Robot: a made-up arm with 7 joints. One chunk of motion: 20 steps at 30 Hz.
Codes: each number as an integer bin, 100 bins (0 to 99) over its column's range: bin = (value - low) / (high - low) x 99, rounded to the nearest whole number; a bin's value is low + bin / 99 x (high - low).
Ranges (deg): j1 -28..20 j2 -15..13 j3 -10..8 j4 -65..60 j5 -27..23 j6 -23..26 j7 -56..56
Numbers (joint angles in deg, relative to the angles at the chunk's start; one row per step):
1: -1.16 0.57 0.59 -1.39 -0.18 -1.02 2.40
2: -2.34 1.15 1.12 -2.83 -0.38 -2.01 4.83
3: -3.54 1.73 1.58 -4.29 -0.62 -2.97 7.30
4: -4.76 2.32 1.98 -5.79 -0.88 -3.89 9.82
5: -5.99 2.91 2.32 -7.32 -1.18 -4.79 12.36
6: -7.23 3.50 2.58 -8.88 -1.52 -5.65 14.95
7: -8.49 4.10 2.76 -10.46 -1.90 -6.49 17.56
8: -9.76 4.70 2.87 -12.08 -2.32 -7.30 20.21
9: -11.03 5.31 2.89 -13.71 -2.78 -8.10 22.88
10: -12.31 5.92 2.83 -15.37 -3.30 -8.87 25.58
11: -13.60 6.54 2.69 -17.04 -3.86 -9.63 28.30
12: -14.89 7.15 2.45 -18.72 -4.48 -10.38 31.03
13: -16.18 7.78 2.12 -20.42 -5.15 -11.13 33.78
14: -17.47 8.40 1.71 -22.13 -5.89 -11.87 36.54
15: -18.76 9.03 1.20 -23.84 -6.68 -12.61 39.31
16: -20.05 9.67 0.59 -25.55 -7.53 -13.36 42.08
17: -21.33 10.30 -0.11 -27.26 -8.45 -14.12 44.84
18: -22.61 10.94 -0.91 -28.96 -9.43 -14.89 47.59
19: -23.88 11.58 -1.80 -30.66 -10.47 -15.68 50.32
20: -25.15 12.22 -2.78 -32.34 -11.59 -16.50 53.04
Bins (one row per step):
1: 55 55 58 50 53 44 52
2: 53 57 61 49 53 42 54
3: 50 59 64 48 52 40 56
4: 48 61 66 47 52 39 58
5: 45 63 68 46 51 37 60
6: 43 65 69 44 50 35 63
7: 40 68 70 43 50 33 65
8: 38 70 71 42 49 32 67
9: 35 72 71 41 48 30 70
10: 32 74 71 39 47 29 72
11: 30 76 70 38 46 27 75
12: 27 78 68 37 45 25 77
13: 24 81 67 35 43 24 79
14: 22 83 64 34 42 22 82
15: 19 85 62 33 40 21 84
16: 16 87 58 31 39 19 87
17: 14 89 54 30 37 18 89
18: 11 92 50 29 35 16 92
19: 8 94 45 27 33 15 94
20: 6 96 40 26 31 13 96

